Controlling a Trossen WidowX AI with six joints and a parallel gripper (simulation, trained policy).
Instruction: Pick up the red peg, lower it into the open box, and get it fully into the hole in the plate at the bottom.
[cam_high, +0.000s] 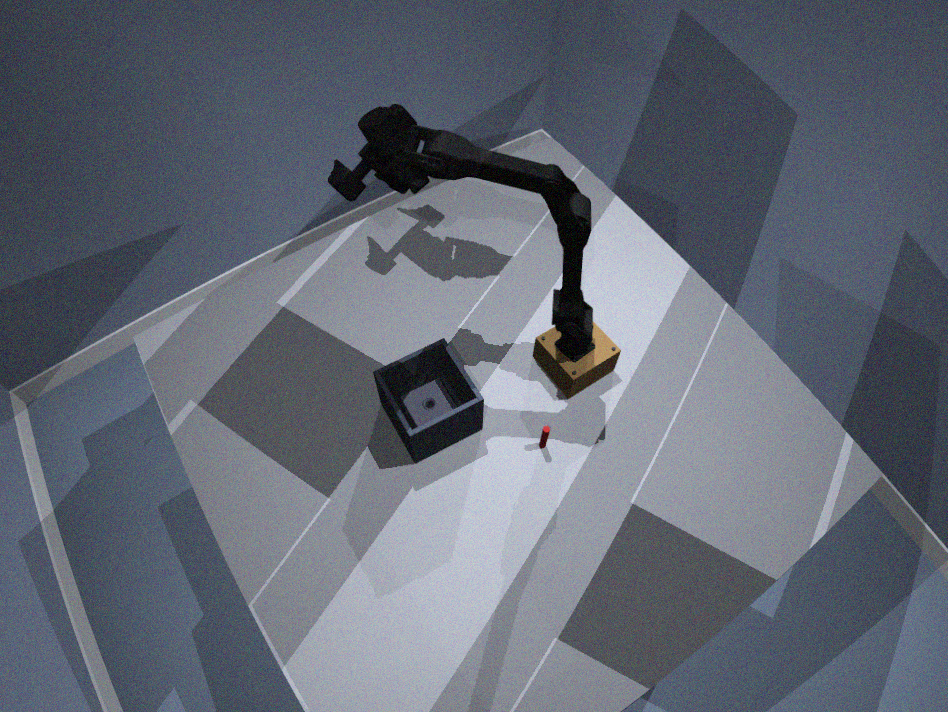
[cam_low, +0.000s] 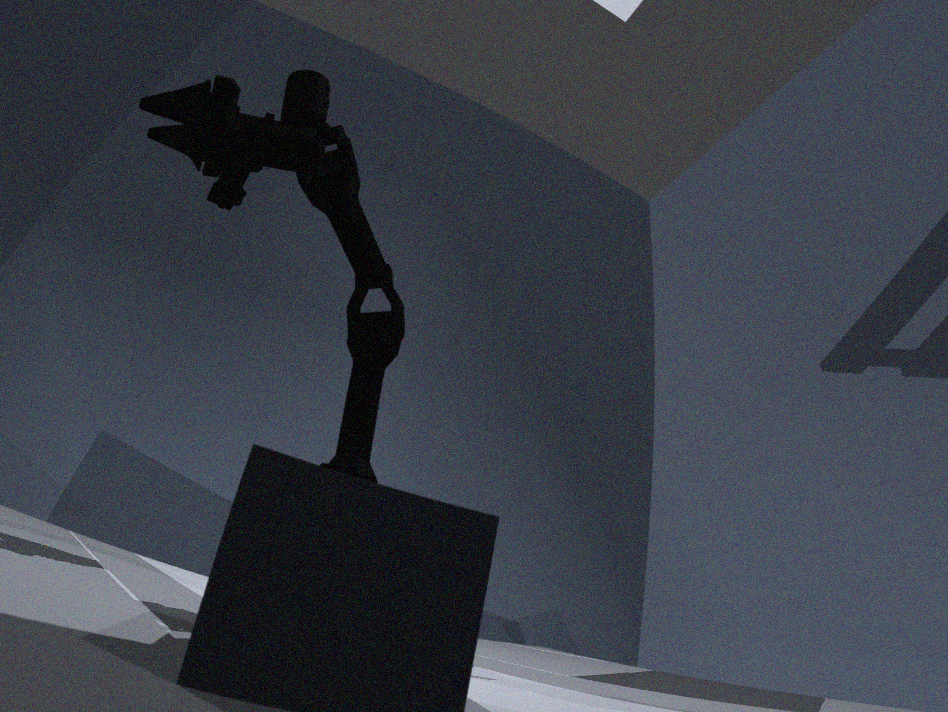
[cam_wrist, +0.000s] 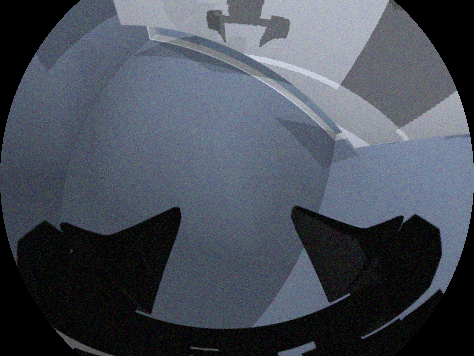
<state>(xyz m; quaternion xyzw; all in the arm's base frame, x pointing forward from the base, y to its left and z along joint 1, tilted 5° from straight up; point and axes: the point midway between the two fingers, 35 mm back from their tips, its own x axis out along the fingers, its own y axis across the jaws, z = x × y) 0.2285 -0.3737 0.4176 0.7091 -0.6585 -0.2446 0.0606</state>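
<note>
Now: the red peg 5 cm behind my gripper tip, 55 cm to the left of it and 42 cm below it. Also, from my gripper tip: grey plate 10 cm ahead, 35 cm to the left, 41 cm below.
</note>
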